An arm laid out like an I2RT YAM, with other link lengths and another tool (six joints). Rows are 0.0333 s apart.
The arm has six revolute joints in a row. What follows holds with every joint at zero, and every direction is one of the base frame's.
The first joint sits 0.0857 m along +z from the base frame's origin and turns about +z.
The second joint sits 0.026 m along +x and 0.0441 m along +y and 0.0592 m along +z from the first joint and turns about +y.
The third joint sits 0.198 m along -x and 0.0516 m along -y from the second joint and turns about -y.
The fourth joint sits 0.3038 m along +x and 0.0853 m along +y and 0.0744 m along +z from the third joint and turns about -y.
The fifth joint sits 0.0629 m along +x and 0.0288 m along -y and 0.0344 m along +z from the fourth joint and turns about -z.
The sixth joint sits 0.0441 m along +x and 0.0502 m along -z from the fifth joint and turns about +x.
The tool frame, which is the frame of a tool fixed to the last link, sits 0.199 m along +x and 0.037 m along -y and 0.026 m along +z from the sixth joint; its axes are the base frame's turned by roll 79.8, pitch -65.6 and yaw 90 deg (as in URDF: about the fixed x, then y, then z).
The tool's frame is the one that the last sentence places.
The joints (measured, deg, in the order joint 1, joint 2, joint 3, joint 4, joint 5, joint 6), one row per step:
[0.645 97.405 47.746 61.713 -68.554 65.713]
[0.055 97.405 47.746 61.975 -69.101 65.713]
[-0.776 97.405 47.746 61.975 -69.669 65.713]
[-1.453 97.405 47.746 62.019 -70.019 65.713]
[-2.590 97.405 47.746 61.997 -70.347 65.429]
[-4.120 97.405 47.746 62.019 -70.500 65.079]
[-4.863 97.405 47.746 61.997 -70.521 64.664]
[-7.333 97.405 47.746 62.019 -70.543 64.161]
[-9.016 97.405 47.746 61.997 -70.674 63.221]
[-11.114 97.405 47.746 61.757 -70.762 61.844]
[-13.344 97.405 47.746 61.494 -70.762 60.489]
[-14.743 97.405 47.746 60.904 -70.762 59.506]
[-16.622 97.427 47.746 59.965 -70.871 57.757]
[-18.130 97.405 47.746 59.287 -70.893 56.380]
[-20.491 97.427 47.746 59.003 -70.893 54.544]
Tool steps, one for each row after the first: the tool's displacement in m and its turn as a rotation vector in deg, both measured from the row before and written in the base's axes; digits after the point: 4 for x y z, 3 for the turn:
[0.0007 -0.0039 0.0004 -0.114 -0.263 -0.055]
[0.0017 -0.0060 -0.0005 -0.121 0.001 -0.276]
[0.0017 -0.0051 -0.0001 -0.076 -0.043 -0.335]
[0.0038 -0.0092 -0.0001 -0.173 -0.239 -0.837]
[0.0058 -0.0132 0.0002 -0.168 -0.343 -1.406]
[0.0029 -0.0066 0.0002 -0.168 -0.357 -0.752]
[0.0091 -0.0222 0.0004 -0.220 -0.476 -2.484]
[0.0054 -0.0152 0.0005 -0.452 -0.809 -1.622]
[0.0064 -0.0193 0.0002 -0.641 -0.963 -2.108]
[0.0063 -0.0210 0.0002 -0.642 -0.901 -2.322]
[0.0035 -0.0133 -0.0012 -0.390 -0.251 -1.464]
[0.0039 -0.0177 -0.0019 -0.750 -0.507 -1.879]
[0.0029 -0.0145 -0.0010 -0.620 -0.482 -1.564]
[0.0038 -0.0229 0.0003 -1.032 -1.153 -2.460]

